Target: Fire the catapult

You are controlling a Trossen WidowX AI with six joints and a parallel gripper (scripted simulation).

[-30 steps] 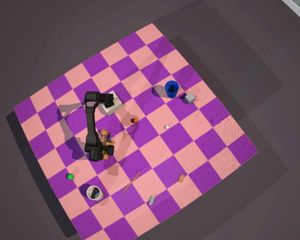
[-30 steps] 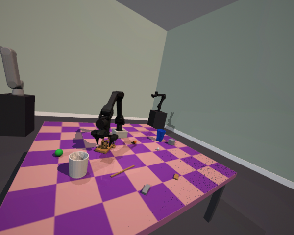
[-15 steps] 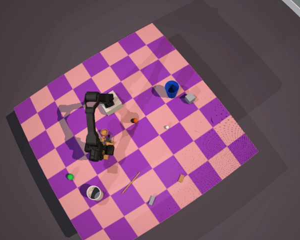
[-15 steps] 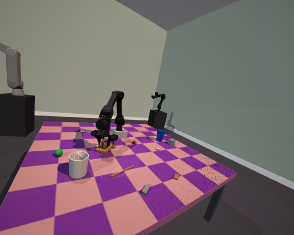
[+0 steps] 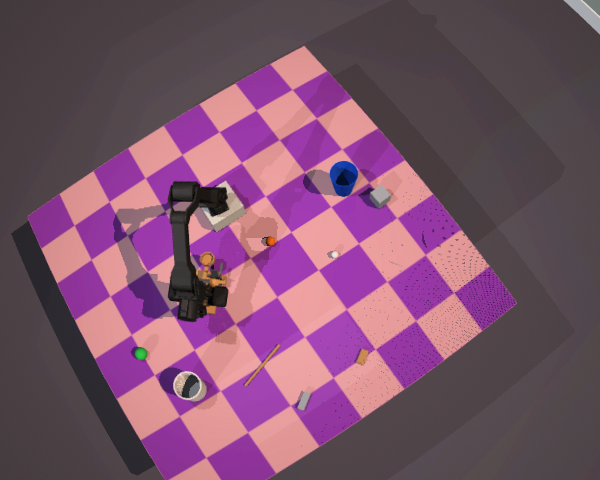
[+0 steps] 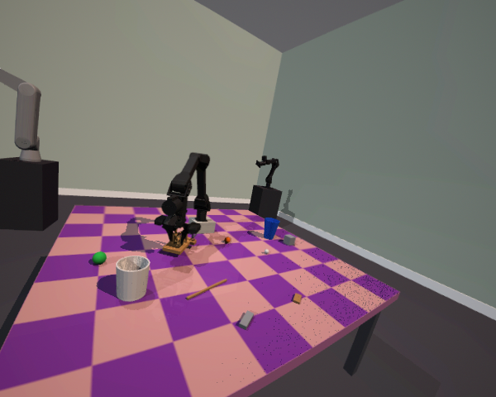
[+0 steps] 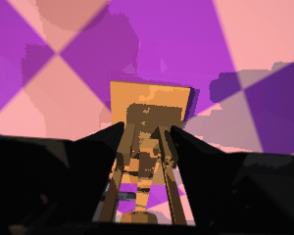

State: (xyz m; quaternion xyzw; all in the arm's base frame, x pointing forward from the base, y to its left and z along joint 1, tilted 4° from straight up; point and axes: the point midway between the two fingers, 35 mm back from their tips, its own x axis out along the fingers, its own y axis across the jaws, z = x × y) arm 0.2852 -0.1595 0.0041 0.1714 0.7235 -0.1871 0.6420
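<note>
Now: gripper tip 110 mm past the orange ball, 280 mm to the right of it and 40 mm above it. Round my gripper tip: wooden catapult 60 mm behind, 50 mm to the left, 20 mm above; then green ball 80 mm ahead, 270 mm to the right, 30 mm below; then wooden stick 270 mm ahead, 90 mm to the left, 50 mm below.
</note>
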